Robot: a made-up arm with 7 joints.
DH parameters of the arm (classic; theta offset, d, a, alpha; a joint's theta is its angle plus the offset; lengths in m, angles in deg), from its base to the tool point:
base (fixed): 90 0.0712 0 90
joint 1: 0 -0.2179 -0.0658 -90
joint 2: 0 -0.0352 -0.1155 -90
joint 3: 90 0.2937 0.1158 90
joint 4: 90 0.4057 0.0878 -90
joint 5: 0 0.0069 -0.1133 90
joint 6: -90 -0.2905 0.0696 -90
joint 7: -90 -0.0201 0.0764 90
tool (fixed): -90 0.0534 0 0
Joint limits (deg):
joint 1: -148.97..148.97
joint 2: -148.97..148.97
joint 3: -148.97..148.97
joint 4: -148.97..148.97
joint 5: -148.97..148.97
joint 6: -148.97..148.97
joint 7: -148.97..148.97
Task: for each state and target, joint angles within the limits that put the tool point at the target. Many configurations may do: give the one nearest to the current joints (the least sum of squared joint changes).
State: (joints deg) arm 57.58 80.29 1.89 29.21 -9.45 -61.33 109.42
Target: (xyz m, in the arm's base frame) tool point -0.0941 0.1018 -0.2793
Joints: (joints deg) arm 62.89 97.40 15.67 26.54 -13.40 -65.54 115.41
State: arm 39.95 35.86 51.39 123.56 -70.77 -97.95 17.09
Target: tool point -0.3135 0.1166 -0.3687
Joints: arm 70.89 42.32 60.41 128.97 -17.25 -95.61 30.98
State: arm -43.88 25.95 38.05 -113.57 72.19 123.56 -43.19
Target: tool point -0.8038 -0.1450 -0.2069
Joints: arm -33.05 33.12 29.37 -144.82 100.85 116.46 -66.05
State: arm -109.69 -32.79 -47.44 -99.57 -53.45 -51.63 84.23
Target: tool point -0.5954 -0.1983 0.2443
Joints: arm -129.75 6.11 -29.74 -65.81 -66.75 -76.10 89.90
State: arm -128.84 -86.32 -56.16 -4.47 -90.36 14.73 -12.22
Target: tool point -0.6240 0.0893 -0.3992
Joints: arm -111.67 -50.74 -76.14 14.20 -98.31 13.57 -18.18
